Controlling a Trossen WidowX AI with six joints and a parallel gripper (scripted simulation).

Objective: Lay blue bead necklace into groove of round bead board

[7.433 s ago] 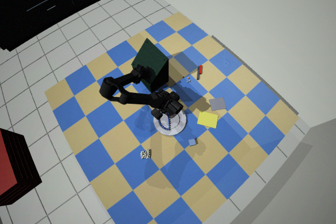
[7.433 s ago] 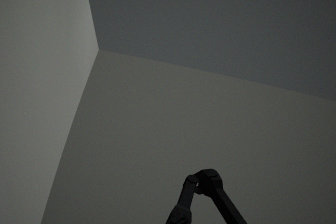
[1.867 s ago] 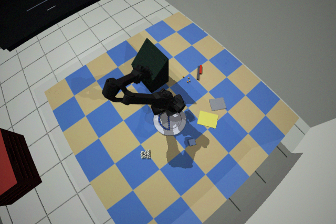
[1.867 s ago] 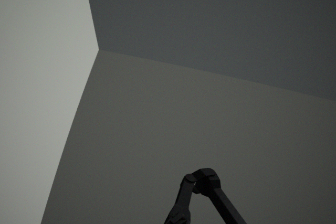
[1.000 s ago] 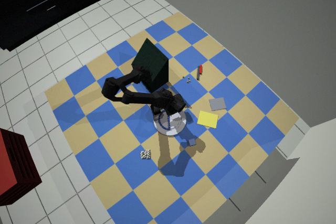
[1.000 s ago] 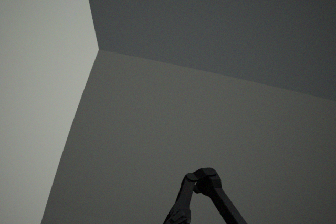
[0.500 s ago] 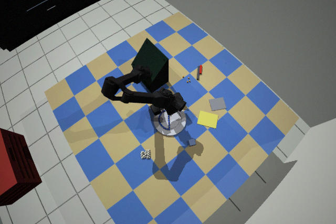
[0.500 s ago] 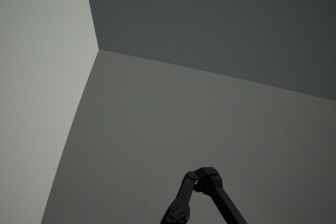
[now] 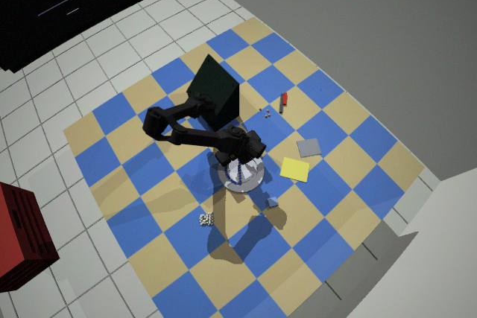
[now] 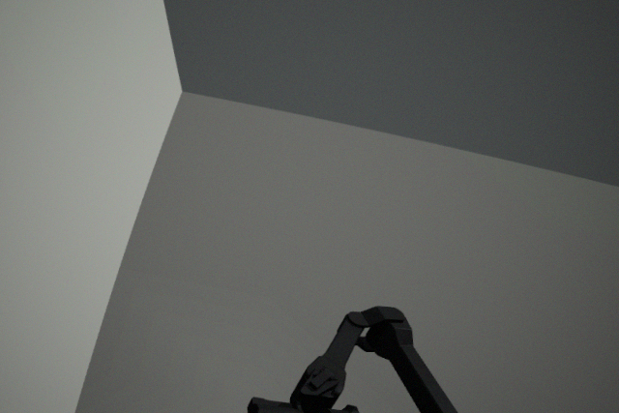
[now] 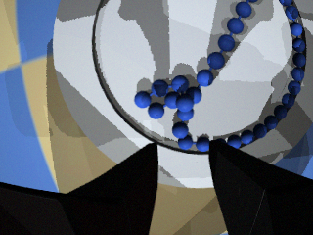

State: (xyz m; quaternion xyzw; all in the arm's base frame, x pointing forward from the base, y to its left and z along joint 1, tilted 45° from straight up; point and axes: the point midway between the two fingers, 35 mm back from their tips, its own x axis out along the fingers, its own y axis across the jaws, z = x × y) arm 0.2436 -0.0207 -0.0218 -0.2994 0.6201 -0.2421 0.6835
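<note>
Right now the round white bead board is 50 mm ahead of my gripper tip, 20 mm to the right of it and 40 mm below it. The rest, counted from my gripper tip: small blue cube 240 mm ahead, 20 mm to the left, 40 mm below; grey square 130 mm ahead, 300 mm to the left, 40 mm below; yellow pad 180 mm ahead, 180 mm to the left, 40 mm below.
</note>
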